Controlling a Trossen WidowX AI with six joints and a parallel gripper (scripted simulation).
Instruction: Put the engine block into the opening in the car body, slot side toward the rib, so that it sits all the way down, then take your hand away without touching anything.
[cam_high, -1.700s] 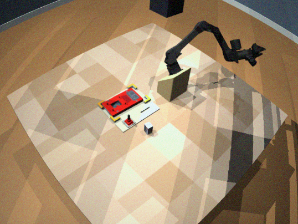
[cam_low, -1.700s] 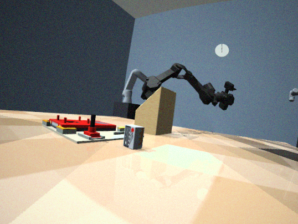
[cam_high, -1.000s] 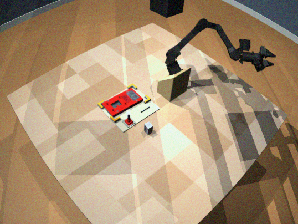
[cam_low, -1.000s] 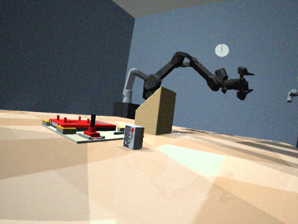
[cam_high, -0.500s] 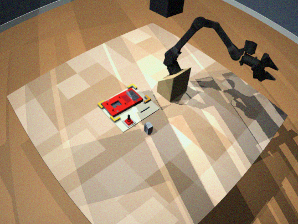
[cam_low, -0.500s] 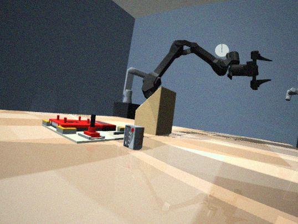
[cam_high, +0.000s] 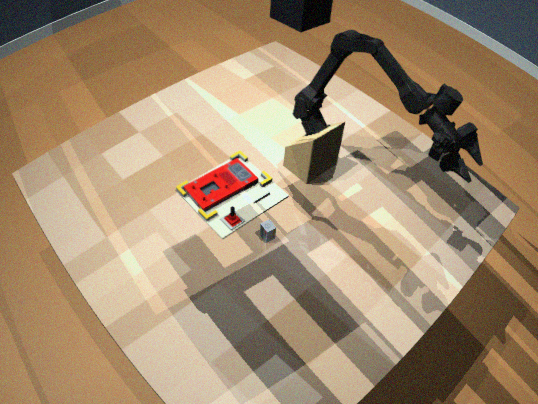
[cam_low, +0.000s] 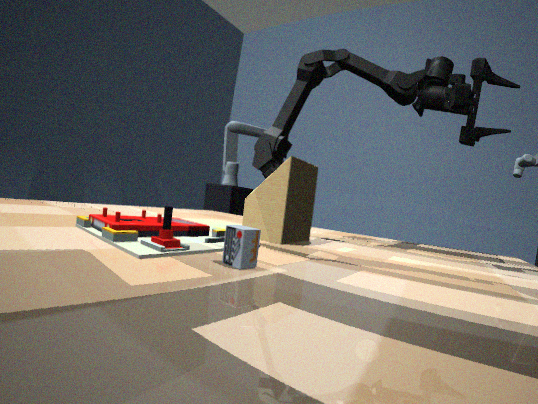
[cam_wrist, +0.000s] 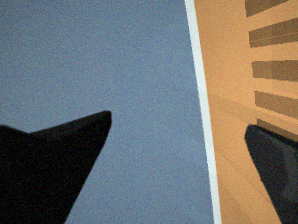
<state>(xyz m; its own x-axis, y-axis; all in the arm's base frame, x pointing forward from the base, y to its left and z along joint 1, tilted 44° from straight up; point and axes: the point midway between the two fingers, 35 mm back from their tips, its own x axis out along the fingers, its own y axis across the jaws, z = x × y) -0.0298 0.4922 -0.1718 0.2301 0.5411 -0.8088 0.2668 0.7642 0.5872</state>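
The engine block lies 380 mm to the right of my gripper tip, 340 mm ahead of it and 310 mm below it. From my gripper tip the other things lie so: pale baseplate (580 mm to the right, 320 mm below, 320 mm ahead).
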